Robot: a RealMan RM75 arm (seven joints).
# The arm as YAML. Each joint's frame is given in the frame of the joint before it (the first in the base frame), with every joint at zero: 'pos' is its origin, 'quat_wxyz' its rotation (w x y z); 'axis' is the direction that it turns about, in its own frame. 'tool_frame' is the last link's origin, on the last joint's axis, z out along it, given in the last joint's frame.
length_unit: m
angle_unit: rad
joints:
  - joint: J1
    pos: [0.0, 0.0, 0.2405]
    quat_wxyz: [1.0, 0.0, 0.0, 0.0]
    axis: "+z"
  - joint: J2
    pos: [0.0, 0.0, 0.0]
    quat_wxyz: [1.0, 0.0, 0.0, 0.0]
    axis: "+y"
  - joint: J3
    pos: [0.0, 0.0, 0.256]
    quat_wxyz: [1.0, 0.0, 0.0, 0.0]
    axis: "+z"
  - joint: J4
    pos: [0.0, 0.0, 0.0]
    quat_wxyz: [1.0, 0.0, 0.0, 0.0]
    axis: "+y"
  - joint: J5
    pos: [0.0, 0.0, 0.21]
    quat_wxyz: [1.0, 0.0, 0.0, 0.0]
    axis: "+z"
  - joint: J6
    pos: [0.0, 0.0, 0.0]
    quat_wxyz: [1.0, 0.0, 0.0, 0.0]
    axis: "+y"
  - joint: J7
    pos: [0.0, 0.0, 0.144]
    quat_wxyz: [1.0, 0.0, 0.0, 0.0]
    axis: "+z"
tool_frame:
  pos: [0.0, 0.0, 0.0]
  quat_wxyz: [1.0, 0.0, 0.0, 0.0]
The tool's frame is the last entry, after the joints.
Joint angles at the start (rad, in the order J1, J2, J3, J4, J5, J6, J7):
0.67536, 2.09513, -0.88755, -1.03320, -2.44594, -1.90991, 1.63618
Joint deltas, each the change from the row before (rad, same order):
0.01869, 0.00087, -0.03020, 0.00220, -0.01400, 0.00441, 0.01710
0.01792, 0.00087, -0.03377, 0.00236, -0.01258, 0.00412, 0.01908
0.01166, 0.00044, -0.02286, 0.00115, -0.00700, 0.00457, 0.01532
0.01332, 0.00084, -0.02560, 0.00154, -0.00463, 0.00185, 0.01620
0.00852, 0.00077, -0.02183, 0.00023, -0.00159, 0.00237, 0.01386
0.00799, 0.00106, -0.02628, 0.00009, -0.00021, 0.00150, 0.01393
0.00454, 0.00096, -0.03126, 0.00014, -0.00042, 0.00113, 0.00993
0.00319, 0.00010, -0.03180, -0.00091, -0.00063, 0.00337, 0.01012
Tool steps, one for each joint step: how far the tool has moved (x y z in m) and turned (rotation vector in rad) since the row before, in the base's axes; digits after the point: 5 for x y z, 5 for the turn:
-0.00514, 0.00237, -0.00371, -0.01875, -0.03198, 0.01291
-0.00512, 0.00187, -0.00400, -0.01980, -0.03357, 0.01262
-0.00346, 0.00144, -0.00261, -0.01004, -0.02239, 0.00682
-0.00443, 0.00107, -0.00303, -0.01412, -0.02158, 0.00893
-0.00324, 0.00051, -0.00252, -0.01002, -0.01648, 0.00613
-0.00338, -0.00008, -0.00305, -0.01341, -0.01774, 0.00803
-0.00222, -0.00115, -0.00347, -0.01727, -0.02035, 0.01093
-0.00165, -0.00095, -0.00314, -0.01380, -0.02166, 0.01107

